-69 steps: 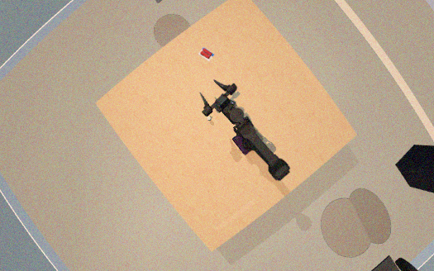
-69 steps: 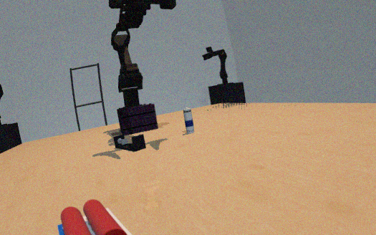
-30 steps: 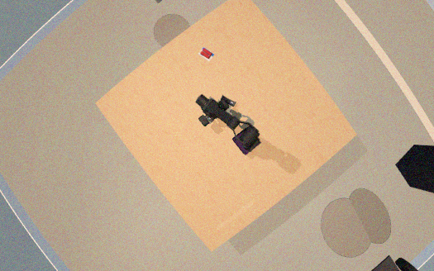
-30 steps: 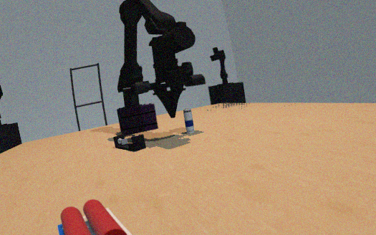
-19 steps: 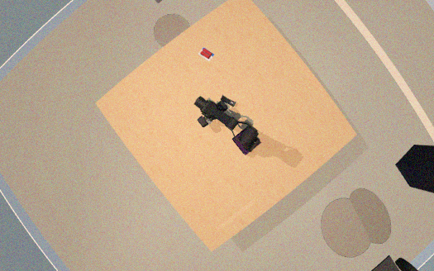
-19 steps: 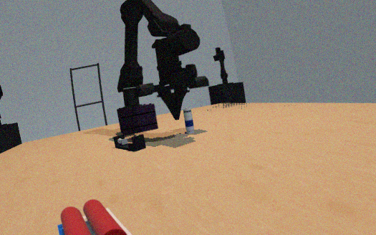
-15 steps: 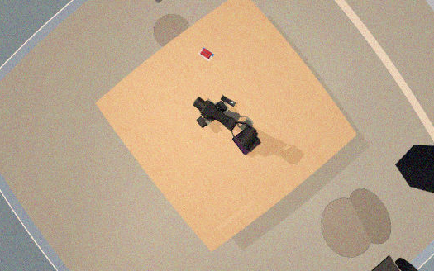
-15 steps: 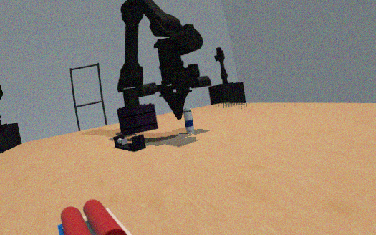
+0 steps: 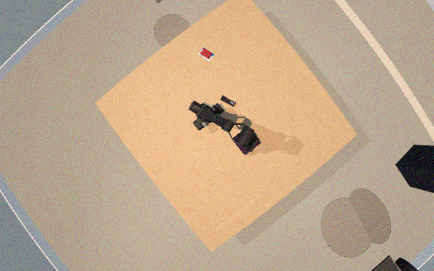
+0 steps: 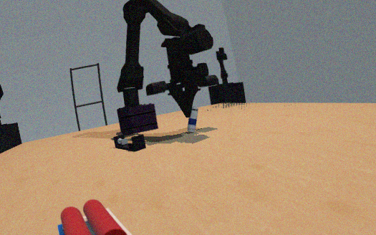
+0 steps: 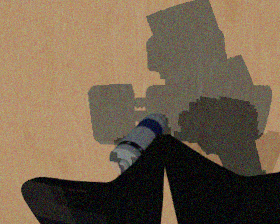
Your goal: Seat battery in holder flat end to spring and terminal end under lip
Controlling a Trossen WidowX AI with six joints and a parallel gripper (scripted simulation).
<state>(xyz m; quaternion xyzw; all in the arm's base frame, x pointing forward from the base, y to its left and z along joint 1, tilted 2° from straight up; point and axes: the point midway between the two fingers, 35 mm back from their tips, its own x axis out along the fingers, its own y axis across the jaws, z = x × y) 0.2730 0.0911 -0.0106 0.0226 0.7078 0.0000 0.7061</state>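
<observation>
Right now the battery is 1 cm to the left of my gripper tip and 1 cm below it.
</observation>
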